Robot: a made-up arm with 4 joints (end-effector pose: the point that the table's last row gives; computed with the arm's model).
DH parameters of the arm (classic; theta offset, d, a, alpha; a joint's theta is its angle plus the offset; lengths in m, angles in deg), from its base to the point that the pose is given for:
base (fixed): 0 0.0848 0 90
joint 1: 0 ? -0.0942 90
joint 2: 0 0.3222 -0.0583 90
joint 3: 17.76 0 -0.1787 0
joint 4: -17.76 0.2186 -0.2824 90
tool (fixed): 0 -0.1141 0 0
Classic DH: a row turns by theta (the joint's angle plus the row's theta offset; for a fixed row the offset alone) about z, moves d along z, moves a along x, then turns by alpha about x.
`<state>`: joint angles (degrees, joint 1 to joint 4).
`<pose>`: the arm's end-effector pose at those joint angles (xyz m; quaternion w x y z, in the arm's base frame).
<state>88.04 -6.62 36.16 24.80</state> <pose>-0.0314 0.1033 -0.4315 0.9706 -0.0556 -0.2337 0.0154</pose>
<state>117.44 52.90 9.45 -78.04</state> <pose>0.5063 0.2349 0.2925 0.0471 -0.1842 0.8941 0.4056</pose>
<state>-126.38 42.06 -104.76 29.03</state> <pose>-0.6653 0.1125 0.5347 0.8437 -0.3522 0.3993 0.0688</pose>
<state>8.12 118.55 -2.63 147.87</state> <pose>0.1300 -0.1161 0.0823 0.1868 0.8365 0.4756 -0.1980</pose>
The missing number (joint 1, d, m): 0.0677
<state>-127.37 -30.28 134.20 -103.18</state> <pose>0.0783 0.0195 0.5011 0.1810 0.1946 0.9482 0.1742</pose>
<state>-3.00 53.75 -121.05 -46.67</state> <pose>0.2258 -0.1667 -0.3723 0.1186 -0.4506 -0.8841 -0.0366</pose>
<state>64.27 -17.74 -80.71 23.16</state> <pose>0.5531 0.0811 -0.5662 0.4804 -0.0090 -0.8634 0.1539</pose>
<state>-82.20 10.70 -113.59 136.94</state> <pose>-0.5415 0.2111 0.4066 0.6023 -0.0458 0.7928 -0.0812</pose>
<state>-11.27 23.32 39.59 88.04</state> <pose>-0.0492 0.1618 0.2186 0.3438 0.1717 0.9170 -0.1066</pose>
